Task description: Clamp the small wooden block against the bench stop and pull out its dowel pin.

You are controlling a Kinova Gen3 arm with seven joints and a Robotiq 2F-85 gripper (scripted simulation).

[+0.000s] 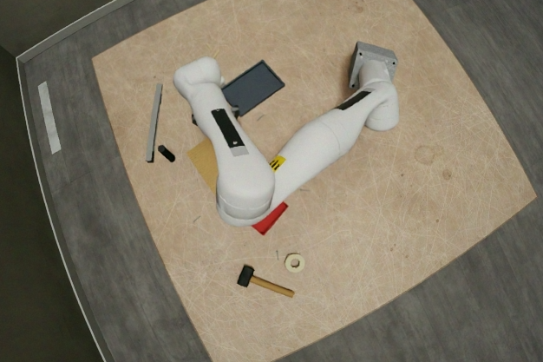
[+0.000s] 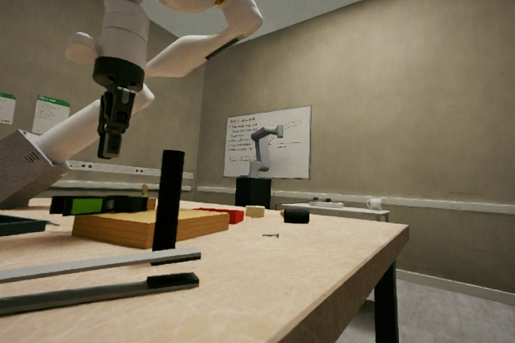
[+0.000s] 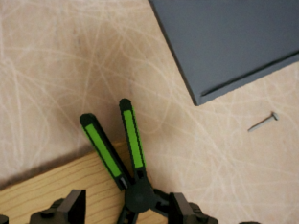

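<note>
Now: the dowel pin 80 mm below my hand, 70 mm to the left of it and 30 mm behind it. From my hand the other things lie so: wooden bench board: 110 mm below, 90 mm to the left, 20 mm ahead; dark tray: 160 mm to the right, 130 mm below, 110 mm behind; small wooden block: 90 mm below, 70 mm to the left, 30 mm behind.
</note>
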